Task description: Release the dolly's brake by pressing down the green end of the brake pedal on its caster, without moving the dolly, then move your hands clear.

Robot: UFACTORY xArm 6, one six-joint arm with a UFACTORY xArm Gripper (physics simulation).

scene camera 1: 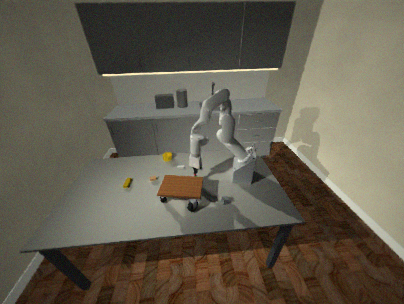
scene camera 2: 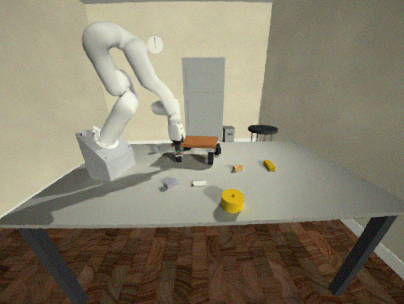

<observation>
I see a dolly (scene camera 1: 175,186).
</observation>
